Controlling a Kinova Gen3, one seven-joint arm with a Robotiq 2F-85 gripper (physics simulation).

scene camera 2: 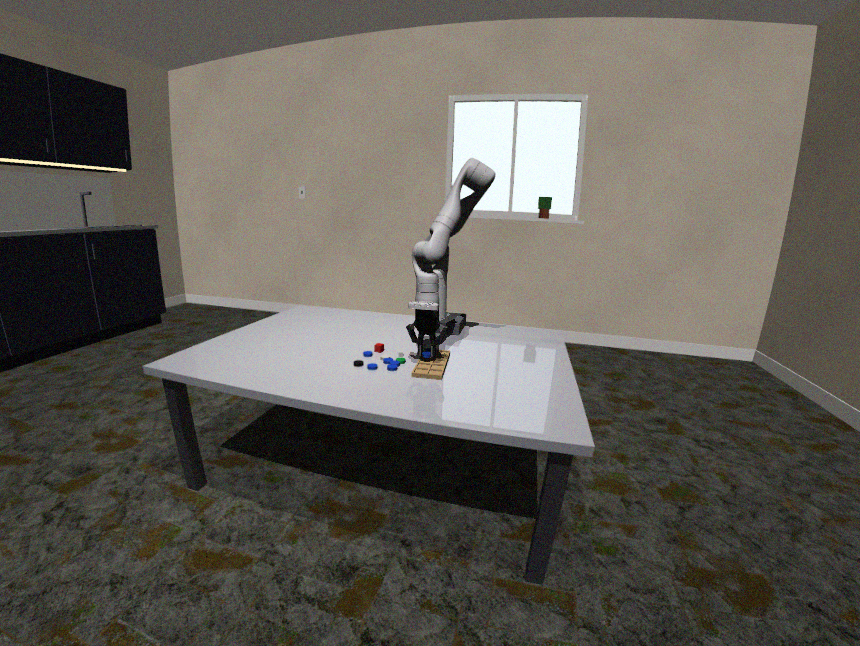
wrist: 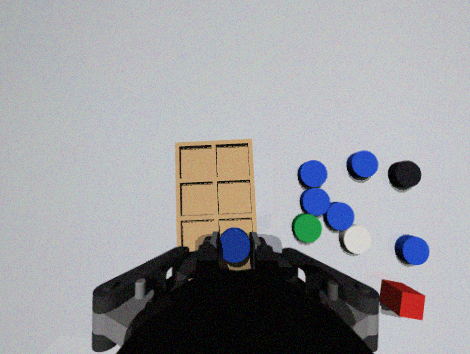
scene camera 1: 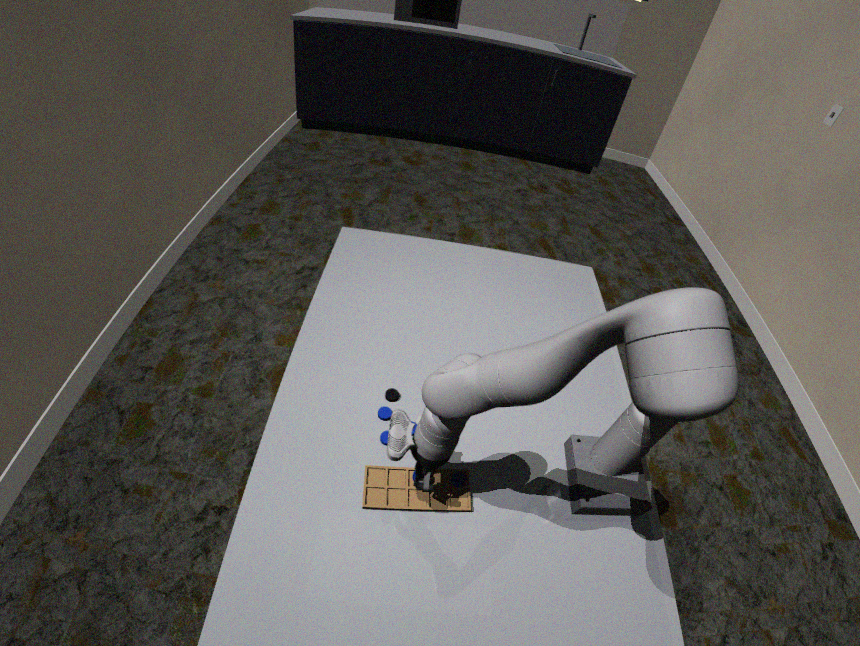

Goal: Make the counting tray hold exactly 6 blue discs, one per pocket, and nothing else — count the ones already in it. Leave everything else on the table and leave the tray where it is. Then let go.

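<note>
The tan counting tray (scene camera 1: 376, 497) (scene camera 2: 419, 374) (wrist: 198, 164) lies on the table. My gripper (scene camera 1: 423, 479) (scene camera 2: 427, 356) (wrist: 234, 240) is shut on a blue disc (wrist: 235, 245), low over the tray, at the right-hand pocket of the third row from the far end in the wrist view. Whether the disc touches the pocket floor cannot be told. The six pockets at that end show no resting disc. A dark blue shape (scene camera 1: 459, 479) shows in shadow near the tray's other end; the gripper hides that end in the wrist view. Several loose blue discs (wrist: 313, 174) (scene camera 1: 384, 413) lie beside the tray.
A green disc (wrist: 307, 228), a white disc (wrist: 356, 239), a black disc (wrist: 404, 174) (scene camera 1: 392, 394) (scene camera 2: 358, 362) and a red block (wrist: 402, 300) (scene camera 2: 378, 347) stand on the table, on the same side of the tray as the loose blue discs. The arm's base is behind the tray.
</note>
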